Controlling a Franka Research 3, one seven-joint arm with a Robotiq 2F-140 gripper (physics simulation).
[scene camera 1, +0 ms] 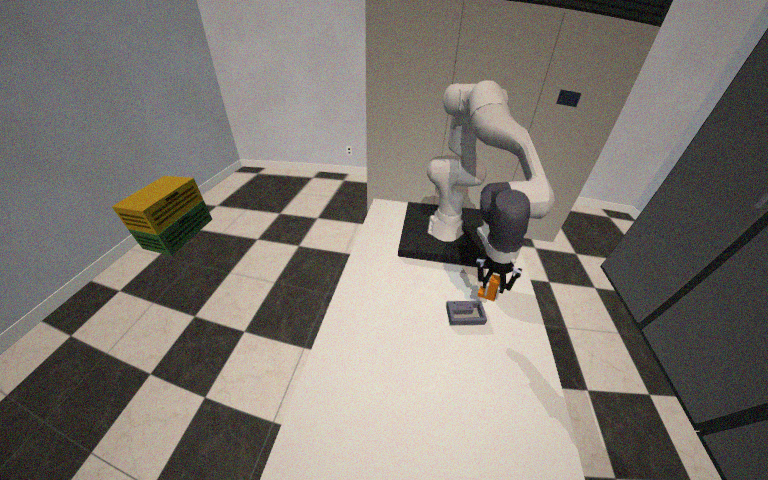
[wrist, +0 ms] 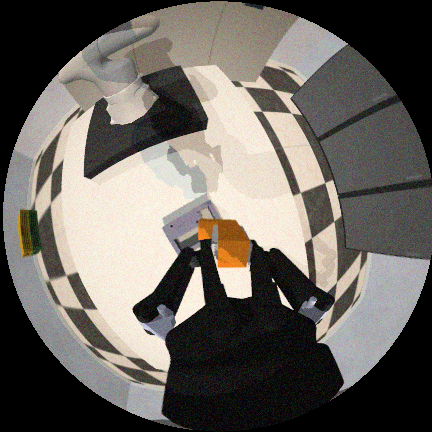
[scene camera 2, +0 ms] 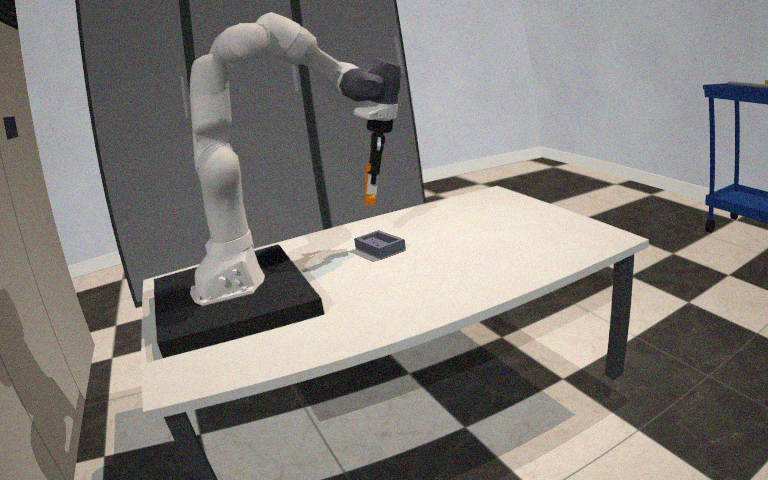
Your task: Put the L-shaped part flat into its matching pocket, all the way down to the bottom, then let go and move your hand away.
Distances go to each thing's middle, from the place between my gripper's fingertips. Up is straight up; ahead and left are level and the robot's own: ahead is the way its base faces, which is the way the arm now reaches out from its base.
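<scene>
The orange L-shaped part (wrist: pixel 233 244) is 30 mm above my hand, 10 mm to the right of it and 10 mm behind it. As for the grey pocket block (scene camera 1: pixel 460 313), my gripper is now 20 mm past it, 50 mm to the left of it and 150 mm above it.
</scene>
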